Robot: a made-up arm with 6 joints. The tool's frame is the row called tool. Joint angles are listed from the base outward. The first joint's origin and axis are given. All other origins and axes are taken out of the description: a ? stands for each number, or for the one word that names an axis. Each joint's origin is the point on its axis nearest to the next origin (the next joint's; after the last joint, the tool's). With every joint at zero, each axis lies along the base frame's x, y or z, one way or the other. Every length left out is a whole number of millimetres.
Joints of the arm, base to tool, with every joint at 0 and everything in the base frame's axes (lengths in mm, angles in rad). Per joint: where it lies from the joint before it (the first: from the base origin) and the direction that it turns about. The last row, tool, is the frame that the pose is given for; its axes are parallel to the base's.
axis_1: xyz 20 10 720 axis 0 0 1
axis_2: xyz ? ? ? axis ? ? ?
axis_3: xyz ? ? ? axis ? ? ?
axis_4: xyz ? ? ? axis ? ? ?
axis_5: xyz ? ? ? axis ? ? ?
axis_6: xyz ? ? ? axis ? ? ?
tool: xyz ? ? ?
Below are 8 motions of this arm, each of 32 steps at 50 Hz.
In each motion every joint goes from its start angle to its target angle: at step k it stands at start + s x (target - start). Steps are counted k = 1, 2, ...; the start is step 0. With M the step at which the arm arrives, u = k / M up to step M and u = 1 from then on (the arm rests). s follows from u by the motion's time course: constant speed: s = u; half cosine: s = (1 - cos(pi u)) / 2; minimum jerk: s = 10 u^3 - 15 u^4 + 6 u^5.
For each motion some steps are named. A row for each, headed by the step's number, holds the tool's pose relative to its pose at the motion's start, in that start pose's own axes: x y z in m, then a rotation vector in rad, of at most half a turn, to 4 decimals.
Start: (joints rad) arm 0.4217 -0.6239 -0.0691 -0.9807 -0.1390 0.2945
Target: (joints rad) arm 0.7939 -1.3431 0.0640 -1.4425 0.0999 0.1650
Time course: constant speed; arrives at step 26
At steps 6, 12, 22, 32:
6: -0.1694 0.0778 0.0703 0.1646 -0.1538 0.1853
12: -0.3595 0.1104 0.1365 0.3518 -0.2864 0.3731
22: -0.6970 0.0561 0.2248 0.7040 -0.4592 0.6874
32: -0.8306 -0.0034 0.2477 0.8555 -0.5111 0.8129

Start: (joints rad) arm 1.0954 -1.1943 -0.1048 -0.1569 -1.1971 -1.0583
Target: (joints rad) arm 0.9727 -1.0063 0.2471 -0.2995 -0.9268 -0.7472
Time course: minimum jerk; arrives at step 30
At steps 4, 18, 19, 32:
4: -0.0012 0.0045 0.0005 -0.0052 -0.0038 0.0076
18: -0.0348 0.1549 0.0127 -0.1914 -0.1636 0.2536
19: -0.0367 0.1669 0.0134 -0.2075 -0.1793 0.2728
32: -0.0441 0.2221 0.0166 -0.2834 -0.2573 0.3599

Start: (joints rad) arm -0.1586 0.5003 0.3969 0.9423 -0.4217 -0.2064
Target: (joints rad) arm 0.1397 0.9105 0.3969 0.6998 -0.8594 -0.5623
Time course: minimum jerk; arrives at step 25
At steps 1, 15, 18, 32:
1: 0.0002 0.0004 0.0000 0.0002 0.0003 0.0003
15: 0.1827 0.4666 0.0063 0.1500 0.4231 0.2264
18: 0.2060 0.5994 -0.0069 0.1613 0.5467 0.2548
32: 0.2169 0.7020 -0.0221 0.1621 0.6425 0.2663

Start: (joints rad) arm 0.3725 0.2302 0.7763 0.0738 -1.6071 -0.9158
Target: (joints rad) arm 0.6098 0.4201 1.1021 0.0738 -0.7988 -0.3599
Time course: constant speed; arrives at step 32
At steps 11, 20, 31, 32:
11: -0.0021 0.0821 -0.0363 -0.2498 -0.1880 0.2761
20: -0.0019 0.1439 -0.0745 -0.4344 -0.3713 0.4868
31: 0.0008 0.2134 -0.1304 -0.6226 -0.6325 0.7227
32: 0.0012 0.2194 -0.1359 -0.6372 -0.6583 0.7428

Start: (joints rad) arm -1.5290 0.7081 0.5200 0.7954 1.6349 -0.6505
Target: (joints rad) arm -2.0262 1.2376 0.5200 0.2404 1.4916 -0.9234
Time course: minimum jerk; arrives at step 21
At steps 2, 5, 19, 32:
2: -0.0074 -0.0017 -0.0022 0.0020 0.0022 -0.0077
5: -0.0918 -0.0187 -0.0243 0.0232 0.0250 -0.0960
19: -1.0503 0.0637 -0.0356 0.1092 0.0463 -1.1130
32: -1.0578 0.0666 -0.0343 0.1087 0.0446 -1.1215

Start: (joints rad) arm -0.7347 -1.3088 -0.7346 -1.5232 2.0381 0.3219
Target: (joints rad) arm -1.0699 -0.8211 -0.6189 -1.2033 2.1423 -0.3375
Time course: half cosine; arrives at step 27
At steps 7, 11, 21, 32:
7: -0.0332 0.0203 -0.0366 0.0841 -0.0808 0.0783
11: -0.0709 0.0413 -0.0894 0.1879 -0.1692 0.1888
21: -0.1362 0.0702 -0.2557 0.4331 -0.3161 0.5246
32: -0.1423 0.0714 -0.2965 0.4804 -0.3304 0.6051

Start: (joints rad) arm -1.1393 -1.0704 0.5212 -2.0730 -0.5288 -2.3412
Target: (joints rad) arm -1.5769 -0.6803 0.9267 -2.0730 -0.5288 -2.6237
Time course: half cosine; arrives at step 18
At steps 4, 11, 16, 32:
4: 0.0457 0.0280 0.0294 -0.0117 -0.0189 0.0163
11: 0.2189 0.2042 0.1551 -0.0669 -0.1016 0.1014
16: 0.2800 0.3221 0.2049 -0.0969 -0.1411 0.1521
32: 0.2848 0.3346 0.2089 -0.0999 -0.1449 0.1574

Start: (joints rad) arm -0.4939 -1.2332 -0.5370 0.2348 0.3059 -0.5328
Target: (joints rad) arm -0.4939 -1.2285 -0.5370 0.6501 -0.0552 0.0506
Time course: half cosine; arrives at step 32
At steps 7, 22, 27, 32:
7: 0.0020 0.0005 0.0007 -0.1114 0.0429 -0.0081
22: 0.0118 0.0023 0.0059 -0.7700 0.2912 -0.0333
27: 0.0137 0.0027 0.0078 -0.9322 0.3529 -0.0345
32: 0.0144 0.0029 0.0086 -0.9907 0.3754 -0.0345

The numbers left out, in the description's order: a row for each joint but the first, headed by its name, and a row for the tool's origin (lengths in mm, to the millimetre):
axis_2: xyz 10 -10 0, axis 0 1 0
axis_3: xyz -10 0 1000, axis 0 -1 0
axis_4: xyz 740 0 -10, axis -1 0 0
axis_5: xyz 0 -80 -20, axis 0 -1 0
axis_6: xyz 0 0 20, axis -1 0 0
tool: xyz 0 20 -10

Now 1 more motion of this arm.
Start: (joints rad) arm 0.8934 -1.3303 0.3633 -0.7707 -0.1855 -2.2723
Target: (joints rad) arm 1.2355 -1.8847 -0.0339 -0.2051 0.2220 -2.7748
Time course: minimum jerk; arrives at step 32
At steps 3, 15, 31, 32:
3: -0.0044 0.0023 -0.0015 0.0019 0.0027 0.0028
15: -0.2789 0.1471 -0.0479 0.1184 0.1901 0.1620
31: -0.6337 0.3135 0.0155 0.2572 0.4784 0.3195
32: -0.6339 0.3136 0.0156 0.2572 0.4785 0.3196

